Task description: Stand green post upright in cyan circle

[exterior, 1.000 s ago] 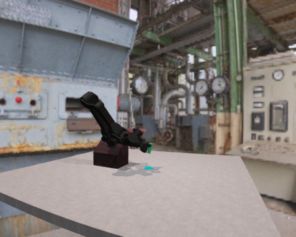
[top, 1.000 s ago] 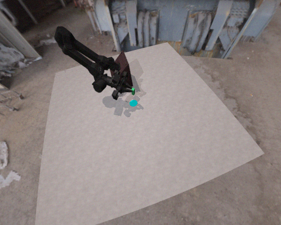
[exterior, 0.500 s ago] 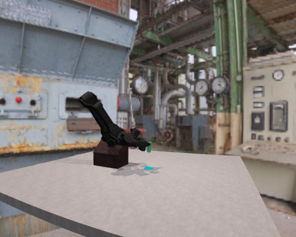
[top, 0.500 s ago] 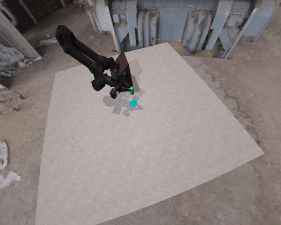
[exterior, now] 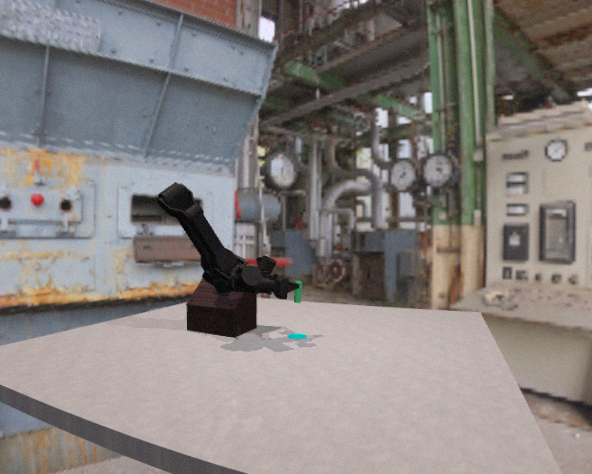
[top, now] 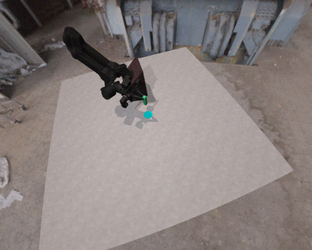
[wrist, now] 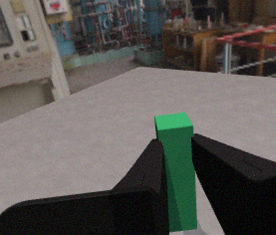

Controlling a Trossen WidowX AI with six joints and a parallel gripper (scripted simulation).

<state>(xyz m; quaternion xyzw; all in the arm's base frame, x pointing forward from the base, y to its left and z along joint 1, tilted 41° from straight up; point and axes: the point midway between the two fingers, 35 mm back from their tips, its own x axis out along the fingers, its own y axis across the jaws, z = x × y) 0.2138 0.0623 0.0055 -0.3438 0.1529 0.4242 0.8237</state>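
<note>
Right now the cyan circle is 16 cm below my gripper tip. Round my gripper tip: green post 2 cm below.
</note>
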